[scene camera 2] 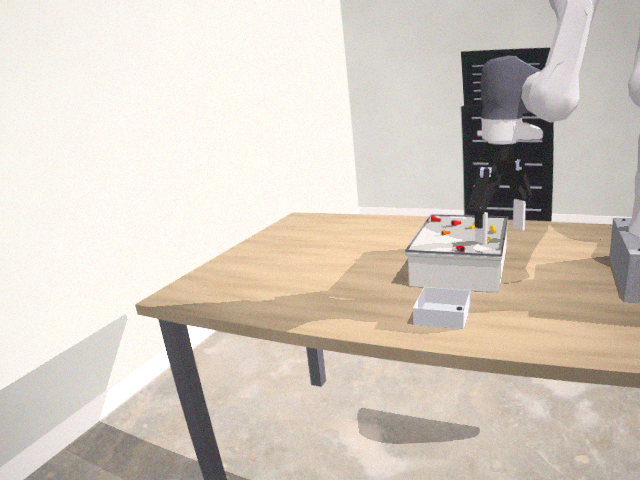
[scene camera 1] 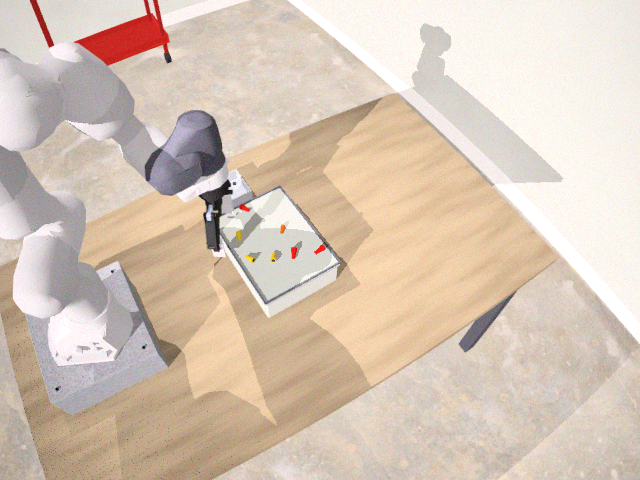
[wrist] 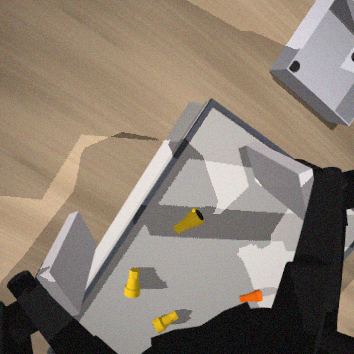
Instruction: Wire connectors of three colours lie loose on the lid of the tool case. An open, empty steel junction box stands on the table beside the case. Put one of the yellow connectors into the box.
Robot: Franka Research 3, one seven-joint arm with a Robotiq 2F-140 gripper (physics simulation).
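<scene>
My gripper [scene camera 1: 222,233] [scene camera 2: 500,224] [wrist: 168,195] is open and empty above the tool case [scene camera 1: 299,297] [scene camera 2: 452,272] [wrist: 131,200]. One finger is over the lid, the other outside its edge nearest the robot base. A yellow connector [scene camera 1: 238,235] [scene camera 2: 488,239] [wrist: 189,221] lies on the lid, between the open fingers as the wrist view shows it. A second yellow connector [scene camera 1: 250,258] [scene camera 2: 492,228] [wrist: 132,283] and a third yellow connector [scene camera 1: 273,256] [scene camera 2: 472,226] [wrist: 165,321] lie farther from the box. The steel junction box [scene camera 1: 242,197] [scene camera 2: 439,317] [wrist: 312,99] is open; no connector shows inside.
An orange connector [scene camera 1: 282,228] [scene camera 2: 445,233] [wrist: 251,296] lies on the lid. A red connector [scene camera 1: 244,207] [scene camera 2: 461,249] lies near the box end. Two more red connectors [scene camera 1: 293,252] [scene camera 1: 320,249] lie toward the far end. A red cart [scene camera 1: 124,41] stands on the floor.
</scene>
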